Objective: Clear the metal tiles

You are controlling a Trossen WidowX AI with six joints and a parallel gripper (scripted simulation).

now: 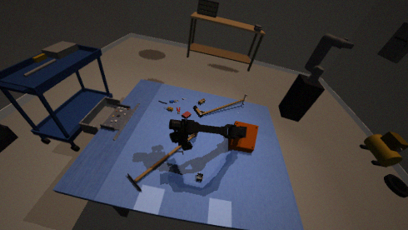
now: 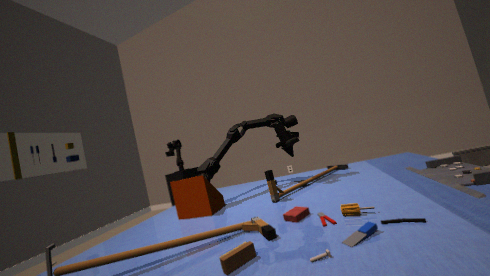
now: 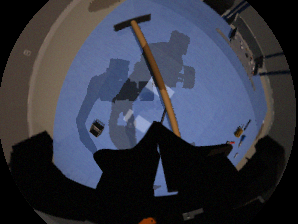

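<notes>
Right now the long scraper is 10 cm below my gripper tip and 6 cm ahead of it. The rest, counted from my gripper tip: red block (46 cm to the right, 15 cm below, 7 cm ahead); then hex key (16 cm below, 5 cm to the right); then yellow screwdriver (47 cm to the right, 25 cm ahead, 15 cm below).
</notes>
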